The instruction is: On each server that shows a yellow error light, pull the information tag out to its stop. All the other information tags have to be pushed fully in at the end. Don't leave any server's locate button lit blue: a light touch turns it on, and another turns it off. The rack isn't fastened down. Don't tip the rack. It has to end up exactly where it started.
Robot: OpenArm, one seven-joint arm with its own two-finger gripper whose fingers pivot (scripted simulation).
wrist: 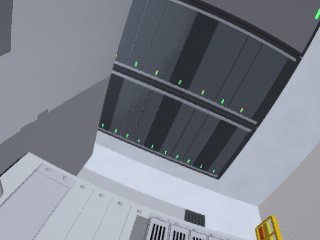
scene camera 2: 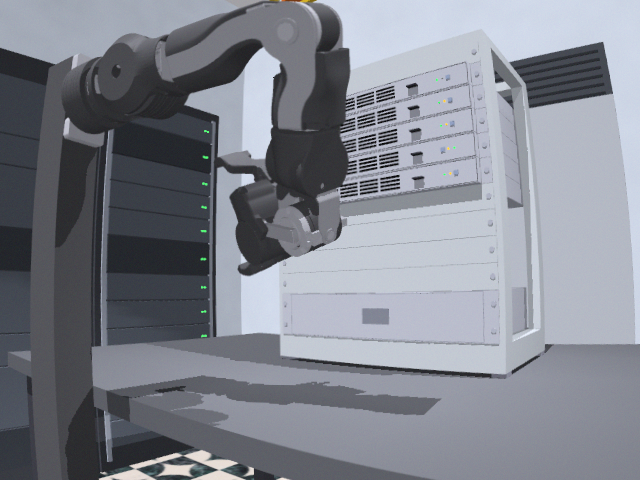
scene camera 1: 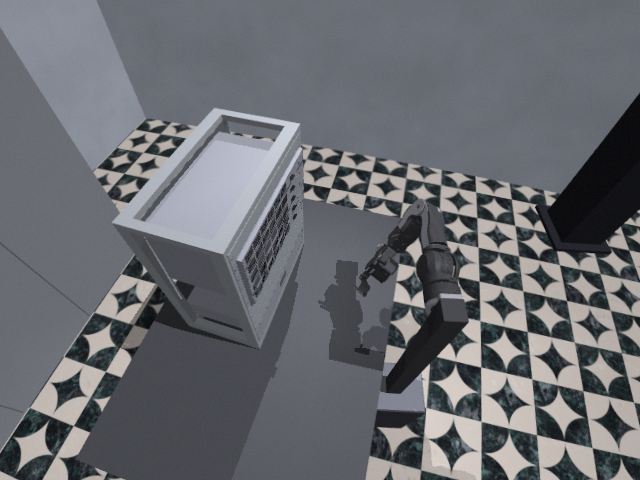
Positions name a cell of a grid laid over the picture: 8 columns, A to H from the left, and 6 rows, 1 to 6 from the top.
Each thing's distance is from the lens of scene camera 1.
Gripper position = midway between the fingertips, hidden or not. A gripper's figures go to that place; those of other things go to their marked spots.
my gripper (scene camera 1: E4): 1.09 m
arm post (scene camera 1: F4): 0.85 m
